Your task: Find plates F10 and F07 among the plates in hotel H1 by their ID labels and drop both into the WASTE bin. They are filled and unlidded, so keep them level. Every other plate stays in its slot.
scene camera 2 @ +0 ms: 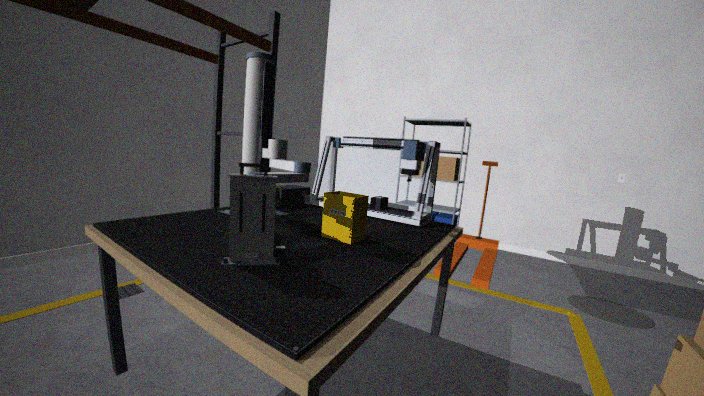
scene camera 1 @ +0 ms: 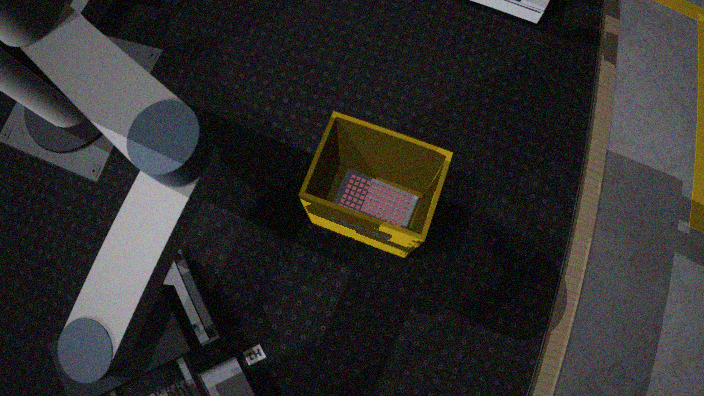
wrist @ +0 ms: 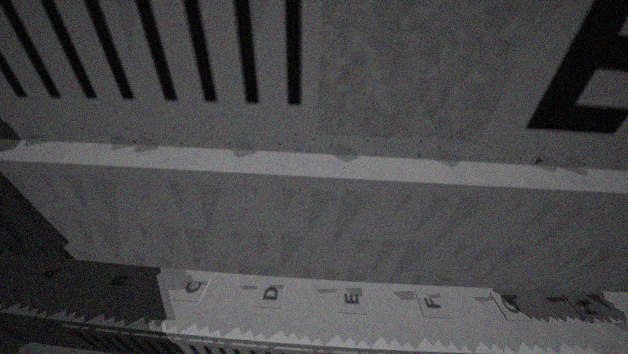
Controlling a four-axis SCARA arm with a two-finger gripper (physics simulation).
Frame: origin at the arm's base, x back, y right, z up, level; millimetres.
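Seen in the pictures: gripper, fingertip midpoint: (wrist: pixel 322 150).
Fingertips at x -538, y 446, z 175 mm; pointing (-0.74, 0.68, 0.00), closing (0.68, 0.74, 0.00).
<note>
Offsets run from my fingertips to a thing's top centre. "pt": to the spot under its first point.
The yellow WASTE bin @[dx -108, dy -420, dz +38 mm] (scene camera 1: pixel 442 190) (scene camera 2: pixel 344 220) stands on the table; a plate @[dx -112, dy -422, dz -142 mm] (scene camera 1: pixel 382 200) with pink wells lies inside, its ID not readable. Hotel H1 @[pt dx +19, dy -77, dz -154 mm] (scene camera 1: pixel 227 377) is partly in view at the bottom edge in scene camera 1, beside its H1 tag @[pt dx -9, dy -128, dz -161 mm] (scene camera 1: pixel 254 354). In the wrist view, very close, an upper plate (wrist: pixel 400 75) shows a barcode and the start of an E. Below it, a lower plate @[dx +17, dy -17, dz +20 mm] (wrist: pixel 310 300) shows column letters C to F along its rim; its ID is not readable. My gripper is at the hotel under the arm's end; its fingers cannot be made out clearly.
The arm's outer link (scene camera 1: pixel 130 250) reaches over the bottom left, past a pale nest edge @[pt dx +101, dy -180, dz -105 mm] (scene camera 1: pixel 192 300). The arm's column (scene camera 2: pixel 252 112) stands behind a grey cabinet-like base @[pt dx -51, dy +49, dz -5 mm] (scene camera 2: pixel 251 215). A gantry frame (scene camera 2: pixel 372 142) stands beyond the bin. The table's wooden edge (scene camera 1: pixel 580 270) runs along the right.
</note>
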